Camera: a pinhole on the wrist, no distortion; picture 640 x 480 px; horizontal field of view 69.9 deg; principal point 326.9 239.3 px. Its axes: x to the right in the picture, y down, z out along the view. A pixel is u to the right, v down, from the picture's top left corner.
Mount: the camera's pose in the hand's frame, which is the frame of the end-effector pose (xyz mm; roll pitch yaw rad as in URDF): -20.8 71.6 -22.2 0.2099 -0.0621 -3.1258
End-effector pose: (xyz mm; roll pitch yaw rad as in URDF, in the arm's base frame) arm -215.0 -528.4 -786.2 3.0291 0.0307 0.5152
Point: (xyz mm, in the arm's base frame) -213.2 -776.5 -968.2
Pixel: 525 100
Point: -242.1 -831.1 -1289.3
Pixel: 465 235
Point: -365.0 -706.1 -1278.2
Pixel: 526 379
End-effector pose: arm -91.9 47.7 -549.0 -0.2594 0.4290 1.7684
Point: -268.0 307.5 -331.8
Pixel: 108 388
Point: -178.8 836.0 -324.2
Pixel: outside the picture
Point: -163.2 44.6 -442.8
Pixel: 407 444
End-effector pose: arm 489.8 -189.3 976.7 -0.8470 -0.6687 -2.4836
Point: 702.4 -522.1 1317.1
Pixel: 110 336
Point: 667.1 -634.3 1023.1
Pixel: 169 22
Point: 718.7 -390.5 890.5
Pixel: 493 50
